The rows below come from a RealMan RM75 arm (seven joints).
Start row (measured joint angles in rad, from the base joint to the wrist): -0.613, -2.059, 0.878, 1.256, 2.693, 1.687, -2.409
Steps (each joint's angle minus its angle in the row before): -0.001, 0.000, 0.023, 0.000, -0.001, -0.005, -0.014; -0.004, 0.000, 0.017, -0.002, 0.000, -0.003, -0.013; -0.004, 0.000, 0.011, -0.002, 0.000, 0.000, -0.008; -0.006, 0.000, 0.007, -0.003, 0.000, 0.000, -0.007; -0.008, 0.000, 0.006, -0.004, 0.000, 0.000, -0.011; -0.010, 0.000, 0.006, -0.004, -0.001, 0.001, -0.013; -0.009, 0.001, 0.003, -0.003, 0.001, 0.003, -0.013; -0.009, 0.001, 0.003, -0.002, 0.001, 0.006, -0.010; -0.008, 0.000, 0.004, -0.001, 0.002, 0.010, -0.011; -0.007, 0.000, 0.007, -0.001, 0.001, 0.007, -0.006; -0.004, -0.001, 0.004, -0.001, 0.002, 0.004, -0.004; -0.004, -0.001, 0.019, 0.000, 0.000, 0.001, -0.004; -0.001, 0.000, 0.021, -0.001, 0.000, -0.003, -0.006; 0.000, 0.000, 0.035, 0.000, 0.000, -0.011, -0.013; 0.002, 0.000, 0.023, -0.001, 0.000, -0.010, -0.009; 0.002, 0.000, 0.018, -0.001, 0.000, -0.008, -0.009; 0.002, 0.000, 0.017, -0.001, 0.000, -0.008, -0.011
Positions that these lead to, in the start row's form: -0.614, -2.059, 0.901, 1.256, 2.692, 1.682, -2.423; -0.618, -2.059, 0.918, 1.254, 2.692, 1.679, -2.436; -0.622, -2.059, 0.929, 1.252, 2.692, 1.679, -2.444; -0.628, -2.059, 0.936, 1.249, 2.692, 1.679, -2.451; -0.636, -2.059, 0.942, 1.245, 2.692, 1.679, -2.462; -0.646, -2.059, 0.948, 1.241, 2.691, 1.680, -2.475; -0.655, -2.058, 0.951, 1.238, 2.692, 1.683, -2.488; -0.664, -2.057, 0.954, 1.236, 2.693, 1.689, -2.498; -0.672, -2.057, 0.958, 1.235, 2.695, 1.699, -2.509; -0.679, -2.057, 0.965, 1.234, 2.696, 1.706, -2.515; -0.683, -2.058, 0.969, 1.233, 2.698, 1.710, -2.519; -0.687, -2.059, 0.988, 1.233, 2.698, 1.711, -2.523; -0.688, -2.059, 1.009, 1.232, 2.698, 1.708, -2.529; -0.688, -2.059, 1.044, 1.232, 2.698, 1.697, -2.542; -0.686, -2.059, 1.067, 1.231, 2.698, 1.687, -2.551; -0.684, -2.059, 1.085, 1.230, 2.698, 1.679, -2.560; -0.682, -2.059, 1.102, 1.229, 2.698, 1.671, -2.571
